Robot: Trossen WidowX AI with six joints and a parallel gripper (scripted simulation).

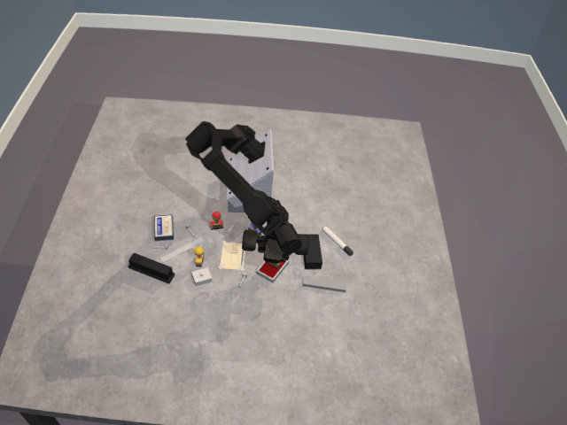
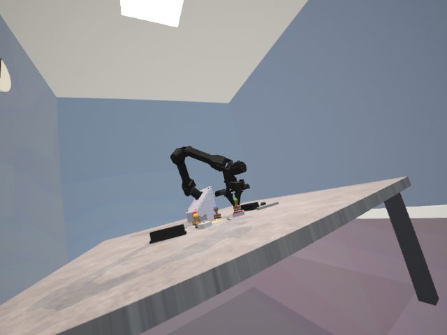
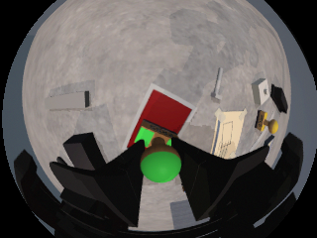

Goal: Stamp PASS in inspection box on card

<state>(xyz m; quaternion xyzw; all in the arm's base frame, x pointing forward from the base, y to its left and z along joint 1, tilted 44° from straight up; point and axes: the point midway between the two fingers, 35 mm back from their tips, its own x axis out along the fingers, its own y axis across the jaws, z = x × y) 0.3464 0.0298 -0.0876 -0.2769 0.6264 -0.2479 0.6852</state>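
My gripper tip is now 40 mm above the red ink pad. Also, from my gripper tip: cream card 120 mm to the right, 50 mm below, 30 mm behind; then black box 120 mm to the left, 70 mm behind, 30 mm below; then green-knobbed stamp right at my gripper tip.
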